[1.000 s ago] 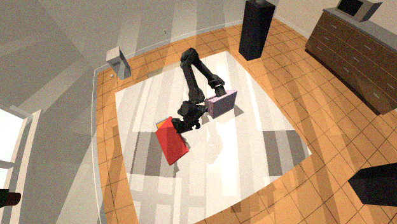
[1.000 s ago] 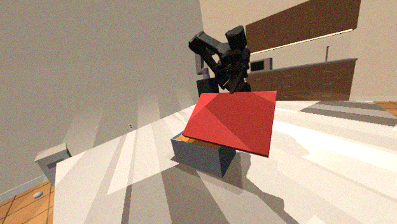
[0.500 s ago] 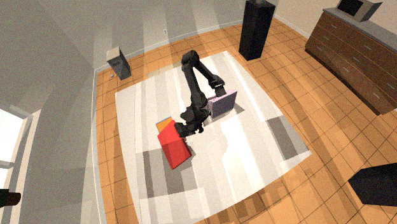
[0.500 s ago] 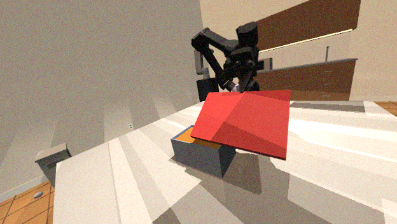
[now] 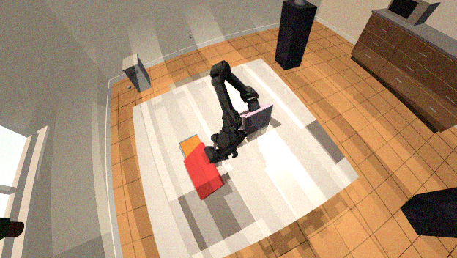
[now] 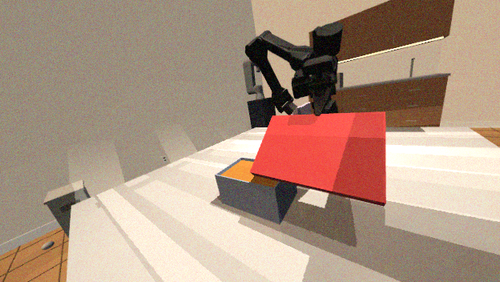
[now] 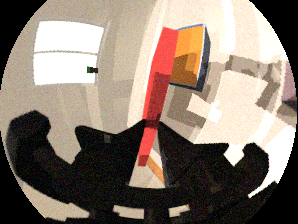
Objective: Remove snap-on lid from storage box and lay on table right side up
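My gripper tip is now 70 mm short of the red lid, 50 mm above it and 10 mm to the right of it. The rest, counted from my gripper tip: storage box 180 mm below, 160 mm to the right, 90 mm ahead.
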